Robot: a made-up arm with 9 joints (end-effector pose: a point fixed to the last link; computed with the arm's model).
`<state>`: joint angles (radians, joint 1 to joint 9).
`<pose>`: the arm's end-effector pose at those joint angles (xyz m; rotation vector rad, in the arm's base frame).
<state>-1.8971 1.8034 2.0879 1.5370 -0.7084 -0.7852 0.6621 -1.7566 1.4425</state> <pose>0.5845 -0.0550 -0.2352 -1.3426 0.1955 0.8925</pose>
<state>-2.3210 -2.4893 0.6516 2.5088 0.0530 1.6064 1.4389 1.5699 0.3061</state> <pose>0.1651 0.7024 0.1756 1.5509 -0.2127 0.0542</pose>
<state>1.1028 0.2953 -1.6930 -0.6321 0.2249 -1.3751 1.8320 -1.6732 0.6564</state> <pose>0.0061 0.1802 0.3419 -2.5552 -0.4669 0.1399</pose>
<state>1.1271 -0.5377 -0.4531 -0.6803 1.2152 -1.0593 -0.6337 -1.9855 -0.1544</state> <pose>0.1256 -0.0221 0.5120 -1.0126 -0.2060 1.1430</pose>
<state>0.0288 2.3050 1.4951 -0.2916 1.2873 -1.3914 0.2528 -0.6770 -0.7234</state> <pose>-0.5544 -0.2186 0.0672 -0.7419 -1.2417 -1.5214</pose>
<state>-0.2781 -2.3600 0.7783 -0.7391 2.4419 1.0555 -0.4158 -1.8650 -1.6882</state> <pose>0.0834 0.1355 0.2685 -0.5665 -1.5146 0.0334</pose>
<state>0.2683 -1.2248 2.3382 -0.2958 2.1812 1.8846 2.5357 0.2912 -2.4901</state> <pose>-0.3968 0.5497 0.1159 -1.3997 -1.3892 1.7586</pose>
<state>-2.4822 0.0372 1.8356 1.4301 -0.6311 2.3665 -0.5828 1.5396 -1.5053</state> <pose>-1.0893 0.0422 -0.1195 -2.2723 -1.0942 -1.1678</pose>
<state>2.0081 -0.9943 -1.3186 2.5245 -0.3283 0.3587 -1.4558 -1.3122 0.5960</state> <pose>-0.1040 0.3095 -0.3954 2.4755 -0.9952 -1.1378</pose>
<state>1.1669 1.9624 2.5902 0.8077 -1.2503 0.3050 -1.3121 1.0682 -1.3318</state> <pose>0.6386 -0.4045 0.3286 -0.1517 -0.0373 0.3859</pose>
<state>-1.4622 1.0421 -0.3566 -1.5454 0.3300 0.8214 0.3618 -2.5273 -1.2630</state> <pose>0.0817 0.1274 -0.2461 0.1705 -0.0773 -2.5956</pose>
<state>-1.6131 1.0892 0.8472 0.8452 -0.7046 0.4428 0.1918 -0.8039 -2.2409</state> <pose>0.1389 -0.3189 -0.5602 2.5102 -1.5707 -0.9805</pose>
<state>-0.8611 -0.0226 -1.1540 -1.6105 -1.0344 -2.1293 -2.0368 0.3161 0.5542</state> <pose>-0.2430 0.4102 0.2840 -0.0942 -2.1836 1.7625</pose>
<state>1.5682 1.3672 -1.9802 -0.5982 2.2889 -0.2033 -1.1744 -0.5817 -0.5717</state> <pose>0.3418 0.3262 0.1920 1.8007 0.2882 1.4279</pose>
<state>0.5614 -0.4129 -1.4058 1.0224 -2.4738 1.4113 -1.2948 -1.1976 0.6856</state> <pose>-1.0416 0.1177 0.1764 0.9529 1.4277 -1.7242</pose>
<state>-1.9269 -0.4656 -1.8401 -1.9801 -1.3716 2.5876 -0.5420 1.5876 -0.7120</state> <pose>-0.1048 -0.2382 -0.6793 0.1806 -1.5825 -1.8696</pose>
